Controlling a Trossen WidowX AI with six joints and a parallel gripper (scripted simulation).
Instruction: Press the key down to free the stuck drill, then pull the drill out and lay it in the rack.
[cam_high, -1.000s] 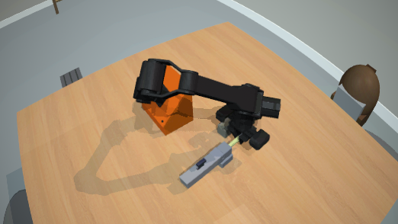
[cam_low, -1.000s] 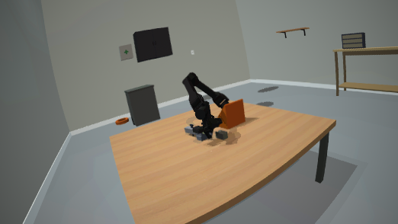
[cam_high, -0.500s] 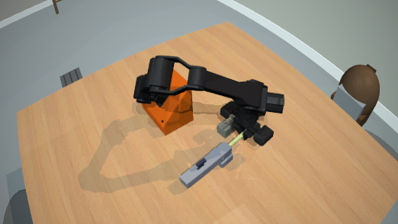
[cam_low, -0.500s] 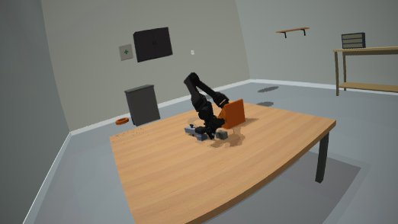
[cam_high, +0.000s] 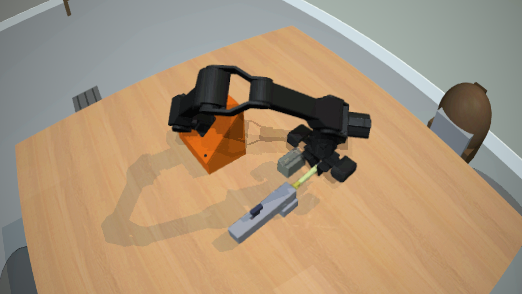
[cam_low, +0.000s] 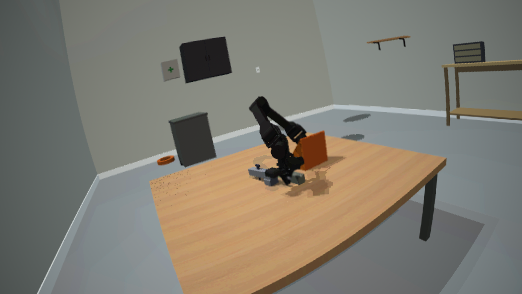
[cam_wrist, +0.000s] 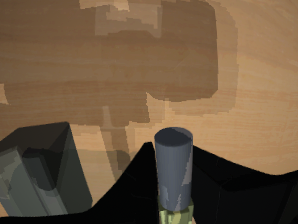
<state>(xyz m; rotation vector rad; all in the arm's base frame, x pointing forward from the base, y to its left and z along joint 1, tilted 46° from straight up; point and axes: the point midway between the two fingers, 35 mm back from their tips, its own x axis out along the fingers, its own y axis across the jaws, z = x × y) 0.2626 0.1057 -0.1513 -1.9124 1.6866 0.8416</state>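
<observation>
Right now the drill is 40 mm to the right of my gripper tip, 30 mm above it and 10 mm ahead of it. From my gripper tip the other things lie so: grey block: 180 mm to the right, 30 mm ahead, 10 mm above; then dark key: 210 mm to the right, 30 mm ahead, 30 mm above; then grey rack: 70 mm behind, 30 mm to the right.
</observation>
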